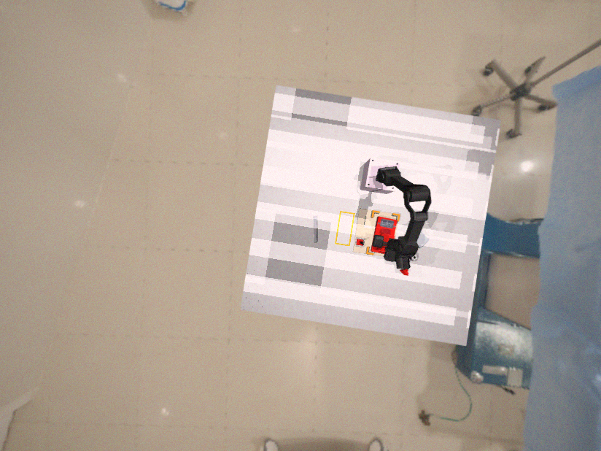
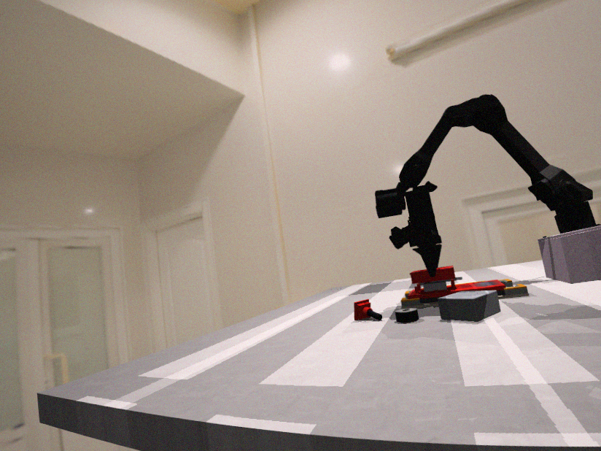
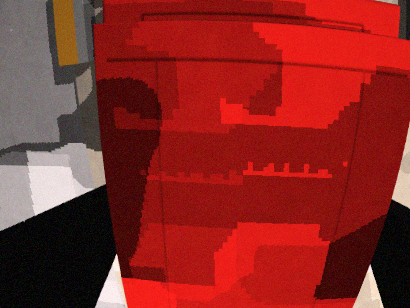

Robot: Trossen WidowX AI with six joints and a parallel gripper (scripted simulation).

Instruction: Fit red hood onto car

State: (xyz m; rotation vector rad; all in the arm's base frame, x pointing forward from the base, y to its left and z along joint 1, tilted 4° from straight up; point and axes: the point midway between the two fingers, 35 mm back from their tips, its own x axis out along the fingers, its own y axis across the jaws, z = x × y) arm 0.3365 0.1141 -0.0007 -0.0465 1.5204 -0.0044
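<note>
Now: gripper tip 10 mm below the red hood. The rest, counted from my gripper tip: thin grey bar 20 mm ahead, 390 mm to the right, 50 mm below; then black wheel 40 mm ahead, 190 mm to the left, 50 mm below; then grey engine block 30 mm below.
</note>
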